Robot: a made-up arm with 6 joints. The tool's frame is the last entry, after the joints. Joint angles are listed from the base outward. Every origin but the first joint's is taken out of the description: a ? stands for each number. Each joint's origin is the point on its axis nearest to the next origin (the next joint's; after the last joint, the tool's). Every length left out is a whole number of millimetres.
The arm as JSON. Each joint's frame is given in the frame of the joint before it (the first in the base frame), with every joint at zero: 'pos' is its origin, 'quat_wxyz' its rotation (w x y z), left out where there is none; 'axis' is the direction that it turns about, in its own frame. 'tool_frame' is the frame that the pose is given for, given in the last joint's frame.
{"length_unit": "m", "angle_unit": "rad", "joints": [
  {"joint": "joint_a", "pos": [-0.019, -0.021, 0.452], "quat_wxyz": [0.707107, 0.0, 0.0, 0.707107], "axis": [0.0, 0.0, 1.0]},
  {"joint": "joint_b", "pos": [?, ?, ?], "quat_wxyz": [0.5, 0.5, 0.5, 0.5], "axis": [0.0, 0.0, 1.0]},
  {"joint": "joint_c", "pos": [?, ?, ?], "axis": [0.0, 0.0, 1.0]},
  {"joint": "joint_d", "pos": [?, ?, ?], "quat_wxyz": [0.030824, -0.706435, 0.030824, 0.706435], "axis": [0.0, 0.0, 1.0]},
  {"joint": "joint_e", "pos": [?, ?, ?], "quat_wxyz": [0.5, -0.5, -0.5, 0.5], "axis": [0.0, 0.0, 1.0]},
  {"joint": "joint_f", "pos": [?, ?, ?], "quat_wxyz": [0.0, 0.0, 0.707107, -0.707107], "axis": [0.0, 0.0, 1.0]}
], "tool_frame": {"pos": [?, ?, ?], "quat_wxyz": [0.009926, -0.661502, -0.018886, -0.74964]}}
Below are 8 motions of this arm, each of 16 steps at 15 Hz.
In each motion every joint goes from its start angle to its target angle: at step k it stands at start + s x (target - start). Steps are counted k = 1, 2, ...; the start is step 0. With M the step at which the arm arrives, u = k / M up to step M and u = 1 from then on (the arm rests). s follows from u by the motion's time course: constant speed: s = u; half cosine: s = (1 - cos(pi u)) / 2; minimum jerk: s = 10 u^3 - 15 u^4 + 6 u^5.
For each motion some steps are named. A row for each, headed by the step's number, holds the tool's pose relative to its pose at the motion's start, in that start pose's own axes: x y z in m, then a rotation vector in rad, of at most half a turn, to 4 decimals.
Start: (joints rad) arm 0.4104 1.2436 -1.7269 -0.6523 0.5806 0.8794
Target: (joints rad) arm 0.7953 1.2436 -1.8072 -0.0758 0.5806 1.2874
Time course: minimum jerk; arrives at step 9
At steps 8, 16:
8: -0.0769 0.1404 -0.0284 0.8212 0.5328 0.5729
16: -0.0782 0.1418 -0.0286 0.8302 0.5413 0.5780

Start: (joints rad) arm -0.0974 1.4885 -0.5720 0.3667 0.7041 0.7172
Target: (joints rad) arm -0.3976 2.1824 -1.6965 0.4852 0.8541 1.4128
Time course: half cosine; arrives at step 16
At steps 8, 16:
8: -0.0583 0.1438 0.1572 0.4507 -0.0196 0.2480
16: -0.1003 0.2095 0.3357 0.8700 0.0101 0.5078

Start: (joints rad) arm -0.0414 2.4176 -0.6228 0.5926 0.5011 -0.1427
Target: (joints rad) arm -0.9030 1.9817 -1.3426 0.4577 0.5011 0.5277
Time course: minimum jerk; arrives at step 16
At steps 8, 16:
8: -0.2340 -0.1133 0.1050 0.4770 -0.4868 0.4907
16: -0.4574 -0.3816 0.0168 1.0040 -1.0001 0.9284

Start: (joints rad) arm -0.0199 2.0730 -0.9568 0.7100 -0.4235 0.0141
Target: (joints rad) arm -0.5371 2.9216 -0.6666 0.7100 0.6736 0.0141
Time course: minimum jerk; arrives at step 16
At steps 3, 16:
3: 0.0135 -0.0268 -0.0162 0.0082 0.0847 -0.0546
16: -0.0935 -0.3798 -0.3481 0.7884 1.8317 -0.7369

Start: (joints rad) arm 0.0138 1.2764 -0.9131 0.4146 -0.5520 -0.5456
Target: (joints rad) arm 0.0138 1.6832 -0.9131 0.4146 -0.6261 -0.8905
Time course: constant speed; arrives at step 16
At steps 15, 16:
15: 0.0786 0.0389 -0.1844 -0.4161 0.2945 0.0218
16: 0.0814 0.0411 -0.1976 -0.4442 0.3135 0.0270

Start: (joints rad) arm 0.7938 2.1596 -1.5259 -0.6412 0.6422 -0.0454
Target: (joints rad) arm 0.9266 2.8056 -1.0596 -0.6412 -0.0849 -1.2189
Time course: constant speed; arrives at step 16
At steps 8, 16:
8: 0.1867 0.2213 -0.0847 -0.8214 -0.0468 0.2177
16: 0.2657 0.4139 -0.2685 -1.5029 -0.2659 0.4857

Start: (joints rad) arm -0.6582 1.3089 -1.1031 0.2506 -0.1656 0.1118
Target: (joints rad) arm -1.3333 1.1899 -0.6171 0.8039 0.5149 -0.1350
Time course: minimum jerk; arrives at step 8
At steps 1, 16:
1: -0.0014 -0.0063 -0.0017 0.0059 0.0118 -0.0147
16: -0.2044 -0.2593 -0.1394 0.6971 0.5771 -0.5502

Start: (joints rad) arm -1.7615 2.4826 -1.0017 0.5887 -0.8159 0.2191
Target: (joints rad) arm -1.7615 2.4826 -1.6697 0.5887 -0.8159 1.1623
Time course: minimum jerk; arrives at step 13
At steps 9, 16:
9: 0.0526 0.1972 0.1777 0.9242 -0.2337 0.5822
16: 0.0451 0.2352 0.2214 1.1030 -0.2408 0.7362

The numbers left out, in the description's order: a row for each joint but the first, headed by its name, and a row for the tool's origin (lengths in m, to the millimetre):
joint_b: -0.04 -0.015 0.0
joint_c: 0.431 0.073 0.0
joint_d: -0.416 0.038 0.0
joint_e: -0.009 -0.025 0.0
joint_f: 0.01 -0.082 0.0
tool: -0.006 0.011 0.0

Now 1 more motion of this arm.
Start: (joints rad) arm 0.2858 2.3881 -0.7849 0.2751 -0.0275 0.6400
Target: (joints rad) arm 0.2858 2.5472 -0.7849 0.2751 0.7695 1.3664
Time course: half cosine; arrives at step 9
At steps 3, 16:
3: 0.0110 -0.0180 -0.0198 0.1992 0.1658 -0.1499
16: 0.0184 -0.0614 -0.0702 0.7807 0.4623 -0.7693

